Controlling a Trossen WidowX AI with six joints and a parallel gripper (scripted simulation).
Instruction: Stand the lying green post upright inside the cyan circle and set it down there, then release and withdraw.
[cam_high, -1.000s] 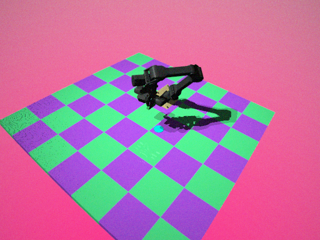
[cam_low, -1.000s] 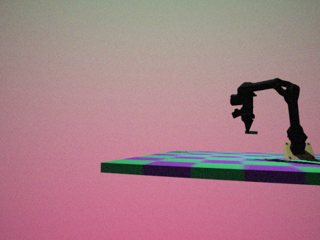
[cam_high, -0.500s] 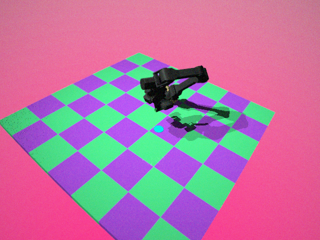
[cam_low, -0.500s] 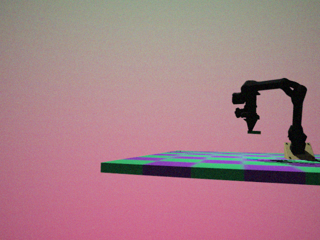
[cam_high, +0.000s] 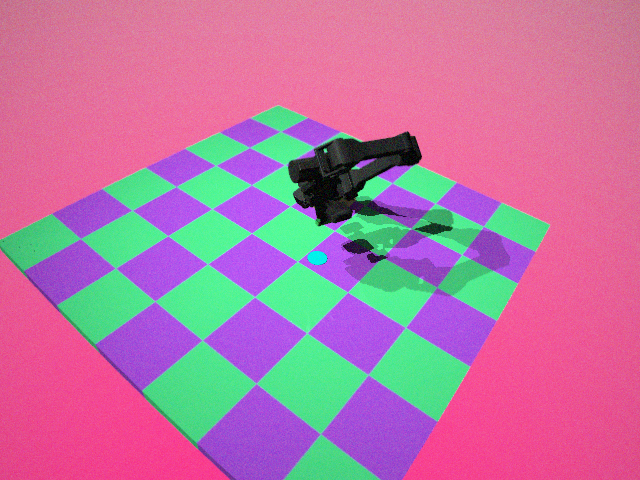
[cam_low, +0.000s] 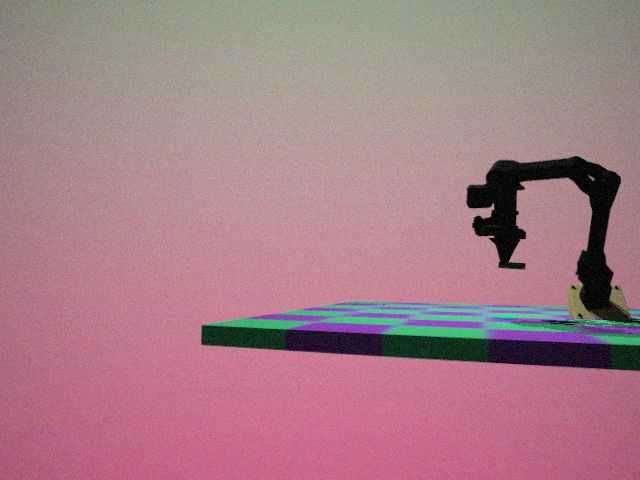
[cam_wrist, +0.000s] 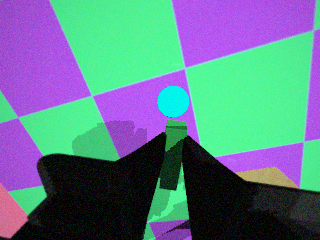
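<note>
Right now the cyan circle is 140 mm below my gripper tip. Round my gripper tip: green post: 20 mm behind, 10 mm to the left.
</note>
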